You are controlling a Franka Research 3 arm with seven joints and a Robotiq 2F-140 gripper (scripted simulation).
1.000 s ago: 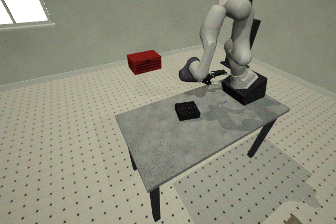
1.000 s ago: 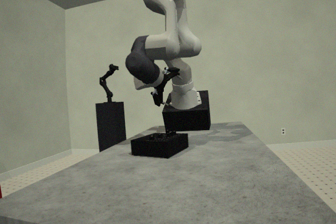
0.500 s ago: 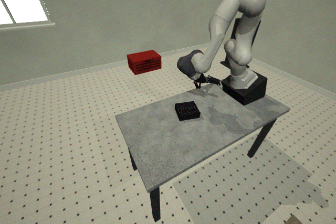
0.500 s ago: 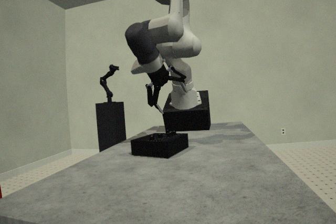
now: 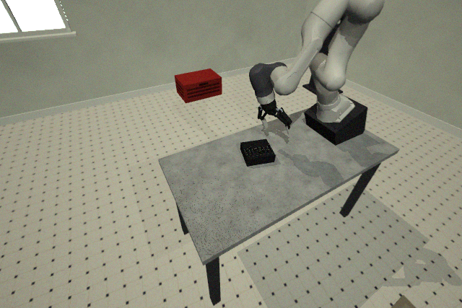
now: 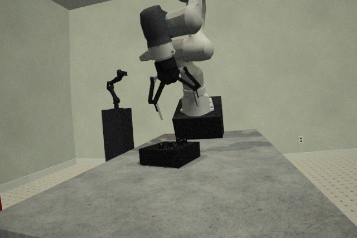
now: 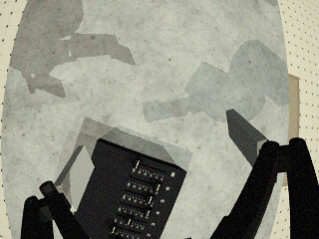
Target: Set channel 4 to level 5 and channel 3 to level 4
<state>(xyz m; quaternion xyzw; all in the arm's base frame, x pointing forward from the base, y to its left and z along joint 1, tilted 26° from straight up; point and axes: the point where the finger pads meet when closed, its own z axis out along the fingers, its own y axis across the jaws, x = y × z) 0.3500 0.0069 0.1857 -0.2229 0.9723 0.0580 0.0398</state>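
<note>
My gripper is now 130 mm short of the fader and 100 mm above it. Round my hand: fader cap 110 mm ahead, 20 mm to the left, 100 mm below.
</note>
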